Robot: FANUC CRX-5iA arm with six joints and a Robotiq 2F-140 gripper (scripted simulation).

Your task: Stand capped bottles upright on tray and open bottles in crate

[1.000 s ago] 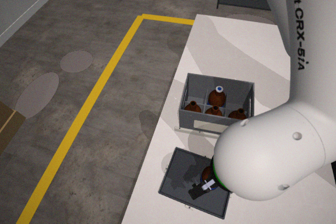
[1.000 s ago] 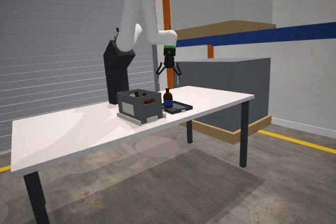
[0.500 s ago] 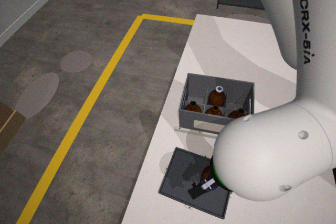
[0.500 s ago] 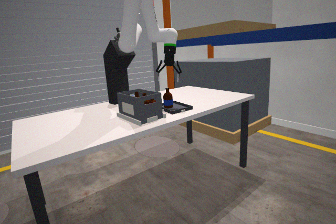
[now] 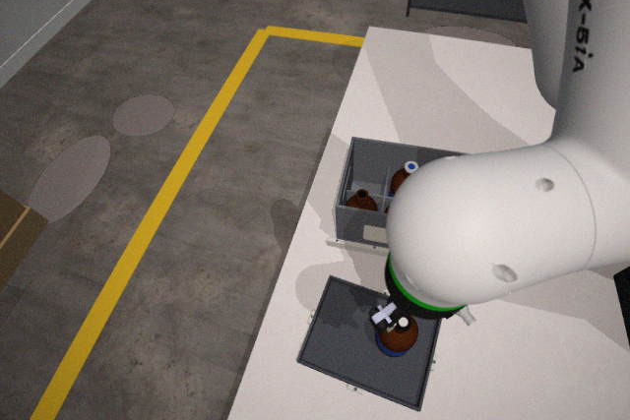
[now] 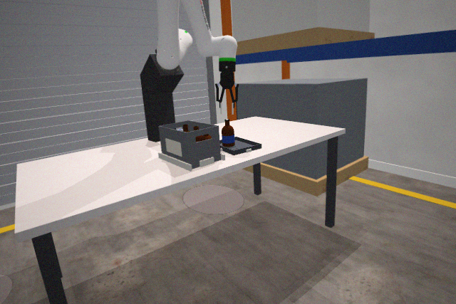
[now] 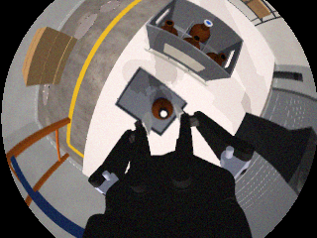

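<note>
My gripper is now 270 mm to the left of the grey crate, 140 mm above it and 70 mm short of it. Also, from my hand: flat tray (210 mm below, 30 mm ahead, 20 mm to the left).
</note>
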